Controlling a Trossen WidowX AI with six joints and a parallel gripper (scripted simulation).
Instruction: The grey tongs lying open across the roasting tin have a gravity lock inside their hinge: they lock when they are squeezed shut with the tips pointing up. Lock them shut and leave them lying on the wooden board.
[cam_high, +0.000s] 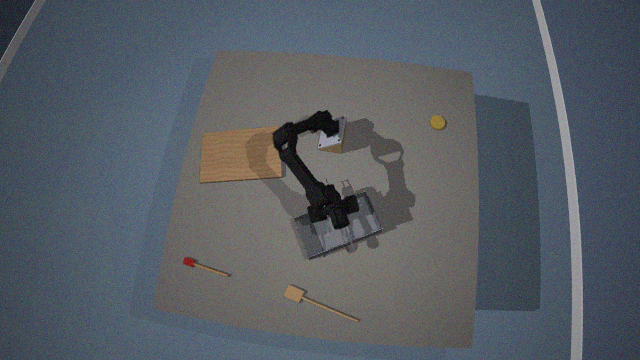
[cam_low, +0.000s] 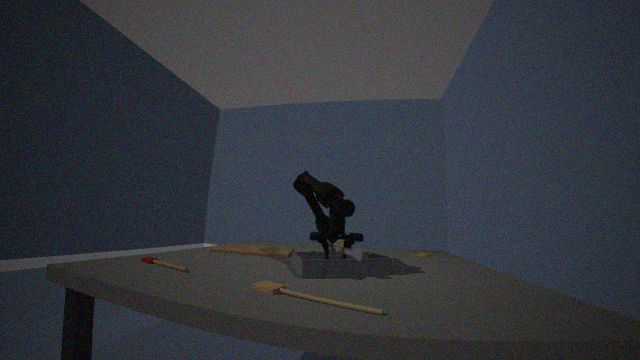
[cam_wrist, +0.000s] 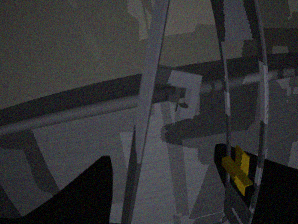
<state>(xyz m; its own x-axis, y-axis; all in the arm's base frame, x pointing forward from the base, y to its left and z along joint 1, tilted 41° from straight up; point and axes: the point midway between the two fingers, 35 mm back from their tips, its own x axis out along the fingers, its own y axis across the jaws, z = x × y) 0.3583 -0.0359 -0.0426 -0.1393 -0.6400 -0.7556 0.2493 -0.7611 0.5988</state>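
My gripper tip is now 40 mm short of the grey roasting tin and 20 mm to the right of it. Also, from my gripper tip: wooden board 280 mm behind, 400 mm to the right, 20 mm below; then yellow disc 430 mm behind, 470 mm to the left, 20 mm below.
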